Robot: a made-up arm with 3 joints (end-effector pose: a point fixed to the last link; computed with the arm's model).
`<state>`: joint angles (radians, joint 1 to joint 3).
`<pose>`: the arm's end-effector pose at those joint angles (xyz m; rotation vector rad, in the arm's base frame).
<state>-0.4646 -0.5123 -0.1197</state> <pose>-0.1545 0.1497 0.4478 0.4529 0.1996 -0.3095</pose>
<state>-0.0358 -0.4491 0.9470</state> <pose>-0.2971 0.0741 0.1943 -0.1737 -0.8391 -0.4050</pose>
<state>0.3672 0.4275 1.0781</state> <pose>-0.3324 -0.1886 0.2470 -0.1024 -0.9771 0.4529</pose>
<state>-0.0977 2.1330 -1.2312</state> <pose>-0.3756 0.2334 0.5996 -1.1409 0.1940 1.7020</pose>
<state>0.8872 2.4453 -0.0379</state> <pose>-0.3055 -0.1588 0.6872 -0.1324 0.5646 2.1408</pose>
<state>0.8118 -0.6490 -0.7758</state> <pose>-0.1589 -0.1939 0.7592 -0.4095 0.8018 -1.1562</pose>
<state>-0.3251 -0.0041 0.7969</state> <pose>-0.2402 0.1720 0.2048 0.3190 -0.8818 -0.0339</pose>
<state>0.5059 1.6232 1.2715</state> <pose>-0.2575 -0.2311 0.2301 0.7112 -0.8835 1.3914</pose>
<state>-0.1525 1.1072 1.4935</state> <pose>-0.0994 0.1626 0.0580 0.9588 -1.6659 0.8366</pose>
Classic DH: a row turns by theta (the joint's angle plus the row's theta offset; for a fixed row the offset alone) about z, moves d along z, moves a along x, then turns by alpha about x. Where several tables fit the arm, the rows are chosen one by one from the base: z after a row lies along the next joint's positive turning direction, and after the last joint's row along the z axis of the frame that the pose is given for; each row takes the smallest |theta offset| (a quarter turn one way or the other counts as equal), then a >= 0, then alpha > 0; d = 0 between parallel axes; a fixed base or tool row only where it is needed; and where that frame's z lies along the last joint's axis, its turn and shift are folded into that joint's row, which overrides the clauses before.
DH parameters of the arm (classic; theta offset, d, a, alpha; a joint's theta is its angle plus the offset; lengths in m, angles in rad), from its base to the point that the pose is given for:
base (fixed): 1.2676 0.8319 0.0999 -1.8621
joint 1: -0.2163 0.1973 -0.2101 1.9297
joint 2: -1.3381 -0.4718 0.2005 1.3553
joint 3: 0.0107 0.0369 -0.231 -1.5708
tool (fixed): 0 0.185 0 0

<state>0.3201 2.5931 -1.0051</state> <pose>-0.4340 0.0599 0.6315 -1.1951 0.2833 2.1959</pose>
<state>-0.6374 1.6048 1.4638</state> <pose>-0.0295 0.4986 0.1755 1.6450 -1.9790 1.1591</pose>
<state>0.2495 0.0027 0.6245</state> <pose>-0.3458 -0.0782 0.3383 -0.2412 -0.5504 0.0045</pose>
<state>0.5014 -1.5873 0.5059</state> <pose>-0.3020 -0.0384 0.4095 -0.8970 -0.2674 -1.5790</pose>
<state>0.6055 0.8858 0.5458</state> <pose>-0.3623 -0.2370 0.4874 -0.2332 -0.3001 0.8102</pose>
